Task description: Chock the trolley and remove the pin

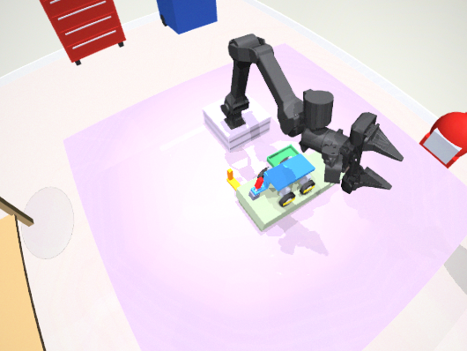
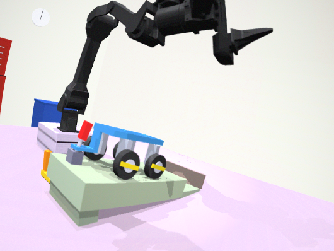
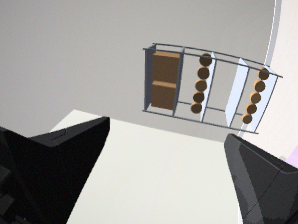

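Now: gripper tip 36 cm past the yellow chock, 17 cm to the left of it and 41 cm above it. From my gripper tip the other things lie so: red-headed stop pin: 25 cm behind, 15 cm to the right, 30 cm below; then blue trolley: 24 cm behind, 4 cm to the right, 31 cm below; then pale green ramp: 24 cm behind, 4 cm to the right, 38 cm below.
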